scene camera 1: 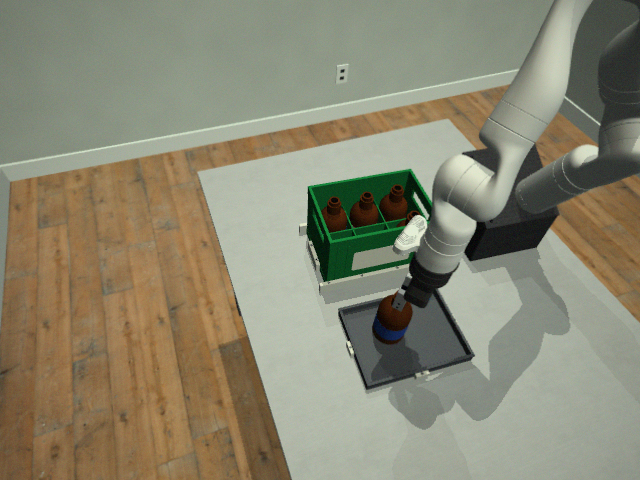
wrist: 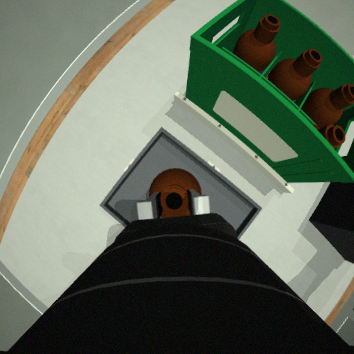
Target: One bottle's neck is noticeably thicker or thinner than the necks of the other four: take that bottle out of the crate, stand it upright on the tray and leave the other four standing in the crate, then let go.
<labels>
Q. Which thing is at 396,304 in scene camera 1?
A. The gripper.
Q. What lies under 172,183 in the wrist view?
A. A brown bottle.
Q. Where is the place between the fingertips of the gripper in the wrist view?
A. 174,199
</labels>
